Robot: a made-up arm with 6 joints.
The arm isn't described. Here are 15 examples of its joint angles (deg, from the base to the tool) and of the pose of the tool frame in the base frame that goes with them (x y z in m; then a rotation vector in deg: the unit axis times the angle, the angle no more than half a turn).
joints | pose
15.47 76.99 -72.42 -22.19 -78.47 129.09 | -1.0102 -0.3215 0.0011 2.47 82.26 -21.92
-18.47 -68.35 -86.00 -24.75 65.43 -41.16 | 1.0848 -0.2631 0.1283 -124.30 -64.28 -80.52
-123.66 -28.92 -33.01 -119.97 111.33 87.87 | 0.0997 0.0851 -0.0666 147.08 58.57 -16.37
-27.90 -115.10 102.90 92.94 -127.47 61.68 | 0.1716 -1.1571 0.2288 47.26 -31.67 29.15
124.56 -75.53 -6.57 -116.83 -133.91 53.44 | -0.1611 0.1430 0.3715 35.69 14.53 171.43
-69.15 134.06 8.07 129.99 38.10 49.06 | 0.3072 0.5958 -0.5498 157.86 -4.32 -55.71
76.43 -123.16 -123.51 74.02 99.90 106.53 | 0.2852 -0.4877 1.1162 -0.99 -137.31 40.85
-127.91 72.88 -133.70 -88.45 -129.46 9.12 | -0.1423 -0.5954 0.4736 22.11 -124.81 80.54
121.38 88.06 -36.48 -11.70 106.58 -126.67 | -0.5846 -0.0766 -0.8665 15.40 -49.63 148.52
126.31 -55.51 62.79 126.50 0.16 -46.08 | 0.3575 -1.0983 -0.5246 97.47 39.04 -78.84
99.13 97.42 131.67 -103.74 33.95 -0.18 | 0.0921 -0.4244 -0.3033 88.48 79.10 -63.65
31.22 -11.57 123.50 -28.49 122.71 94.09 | 0.0743 0.4808 -0.5441 -128.06 47.74 108.12
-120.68 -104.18 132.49 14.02 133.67 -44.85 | -0.5187 -0.7518 1.0592 45.50 -32.07 -145.39
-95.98 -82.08 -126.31 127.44 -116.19 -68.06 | 0.1217 -1.0028 0.4829 89.62 38.10 139.27
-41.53 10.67 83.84 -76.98 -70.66 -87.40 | 0.5167 0.1707 0.0936 -72.29 -18.32 -54.59
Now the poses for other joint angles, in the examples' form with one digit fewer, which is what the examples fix.
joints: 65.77 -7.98 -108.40 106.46 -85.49 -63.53
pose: -0.333 -0.411 -1.028 -102.4 5.8 34.7
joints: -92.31 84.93 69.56 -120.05 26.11 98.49
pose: -0.200 -0.163 0.474 -26.9 -133.2 13.0
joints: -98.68 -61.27 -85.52 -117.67 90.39 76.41
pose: 0.275 0.106 -0.027 -167.1 -2.3 7.8
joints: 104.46 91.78 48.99 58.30 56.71 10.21
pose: -0.624 0.858 0.706 -44.7 -60.6 -63.3
